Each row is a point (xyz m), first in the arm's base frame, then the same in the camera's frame.
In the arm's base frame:
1: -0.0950 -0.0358 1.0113
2: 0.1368 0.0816 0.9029
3: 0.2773 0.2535 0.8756
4: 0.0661 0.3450 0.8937
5: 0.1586 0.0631 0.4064
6: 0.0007 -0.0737 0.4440
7: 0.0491 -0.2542 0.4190
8: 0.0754 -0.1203 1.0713
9: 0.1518 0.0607 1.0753
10: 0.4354 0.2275 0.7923
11: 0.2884 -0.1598 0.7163
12: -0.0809 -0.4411 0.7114
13: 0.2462 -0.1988 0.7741
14: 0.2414 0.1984 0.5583
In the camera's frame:
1: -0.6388 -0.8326 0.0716
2: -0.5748 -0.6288 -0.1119
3: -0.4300 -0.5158 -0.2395
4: -0.3136 -0.5794 -0.0505
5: -0.7038 -0.1732 0.0400
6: -0.8104 -0.2928 0.1793
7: -0.9963 -0.2981 0.1481
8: -0.7268 -0.8519 -0.1064
9: -0.5591 -0.7863 -0.1850
10: -0.4912 -0.3942 -0.3581
11: -0.8667 -0.4677 -0.1820
12: -1.0988 -0.6532 0.1746
13: -0.8871 -0.5438 -0.1613
14: -0.5488 -0.2515 -0.0943

